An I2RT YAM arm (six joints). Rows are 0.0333 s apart.
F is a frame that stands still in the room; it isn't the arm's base.
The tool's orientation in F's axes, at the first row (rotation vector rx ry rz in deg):
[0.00, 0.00, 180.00]
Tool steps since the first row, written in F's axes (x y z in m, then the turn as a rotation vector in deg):
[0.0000, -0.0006, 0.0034, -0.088, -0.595, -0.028]
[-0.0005, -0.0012, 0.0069, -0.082, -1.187, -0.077]
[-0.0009, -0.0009, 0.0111, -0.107, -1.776, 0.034]
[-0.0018, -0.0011, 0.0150, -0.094, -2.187, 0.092]
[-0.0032, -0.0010, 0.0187, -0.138, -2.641, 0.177]
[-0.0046, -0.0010, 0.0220, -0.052, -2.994, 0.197]
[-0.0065, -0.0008, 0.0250, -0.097, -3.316, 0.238]
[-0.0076, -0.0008, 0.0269, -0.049, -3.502, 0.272]
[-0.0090, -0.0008, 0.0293, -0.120, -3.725, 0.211]
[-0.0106, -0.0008, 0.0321, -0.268, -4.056, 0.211]
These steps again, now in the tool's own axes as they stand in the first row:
[0.0000, 0.0006, 0.0034, 0.088, 0.595, -0.028]
[0.0005, 0.0012, 0.0069, 0.082, 1.187, -0.077]
[0.0009, 0.0009, 0.0111, 0.107, 1.776, 0.034]
[0.0018, 0.0011, 0.0150, 0.094, 2.187, 0.092]
[0.0032, 0.0010, 0.0187, 0.138, 2.641, 0.177]
[0.0046, 0.0010, 0.0220, 0.052, 2.994, 0.197]
[0.0065, 0.0008, 0.0250, 0.097, 3.316, 0.238]
[0.0076, 0.0008, 0.0269, 0.049, 3.502, 0.272]
[0.0090, 0.0008, 0.0293, 0.120, 3.725, 0.211]
[0.0106, 0.0008, 0.0321, 0.268, 4.056, 0.211]

